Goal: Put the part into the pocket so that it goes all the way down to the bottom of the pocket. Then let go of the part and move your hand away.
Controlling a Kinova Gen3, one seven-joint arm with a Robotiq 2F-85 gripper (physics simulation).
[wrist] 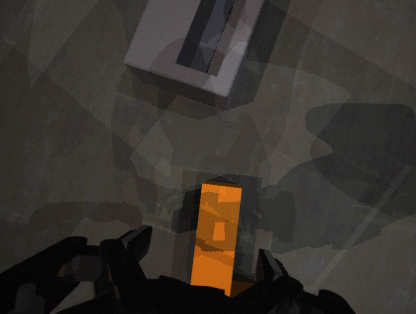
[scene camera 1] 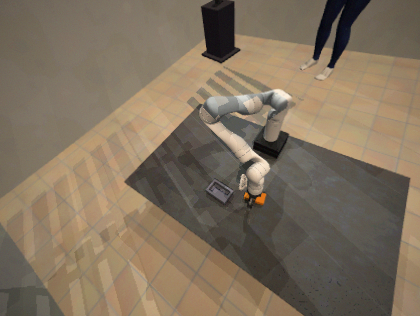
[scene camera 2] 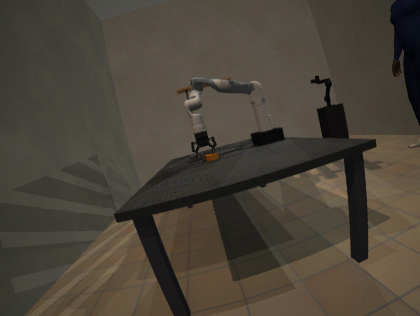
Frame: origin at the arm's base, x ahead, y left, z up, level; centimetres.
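Seen in the pictures: gripper, fingertip midpoint: (wrist: 202, 249) (scene camera 1: 253, 199) (scene camera 2: 206, 156); arm's base, origin of the base link: (scene camera 1: 270, 136) (scene camera 2: 265, 130).
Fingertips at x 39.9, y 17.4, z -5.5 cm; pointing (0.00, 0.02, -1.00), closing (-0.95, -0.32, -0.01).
Pixels of each thing's top centre, then the offset from my fingertips to it. Level surfaces: height alone.
- orange part, middle of its top: (wrist: 233, 262) (scene camera 2: 210, 154) (scene camera 1: 255, 195) dx -2.4, dy -0.6, dz +0.6 cm
- grey block, middle of its top: (scene camera 1: 219, 190) (scene camera 2: 196, 154) dx +9.1, dy -17.6, dz +1.2 cm
- dark table, its level: dz -2.4 cm
The orange part (scene camera 1: 260, 199) (scene camera 2: 212, 157) (wrist: 216, 255) lies on the table. In the wrist view its long arm points up toward the grey block; its lower end is partly hidden by the gripper. The grey block (scene camera 1: 215, 196) (wrist: 160, 35) with the pocket sits a short way from the part, turned at a slight angle to it. Part of the pocket shows in the wrist view, with no part in it. My gripper (scene camera 1: 250, 203) (scene camera 2: 204, 151) (wrist: 202, 249) is open and empty, low above the part, with one finger to each side of it in the wrist view.
The dark table (scene camera 1: 325, 225) (scene camera 2: 300, 159) carries the arm's black base (scene camera 1: 270, 144) (scene camera 2: 267, 136) behind the gripper. A dark pedestal (scene camera 1: 218, 30) (scene camera 2: 333, 121) and a standing person (scene camera 1: 340, 30) (scene camera 2: 409, 65) are beyond the table.
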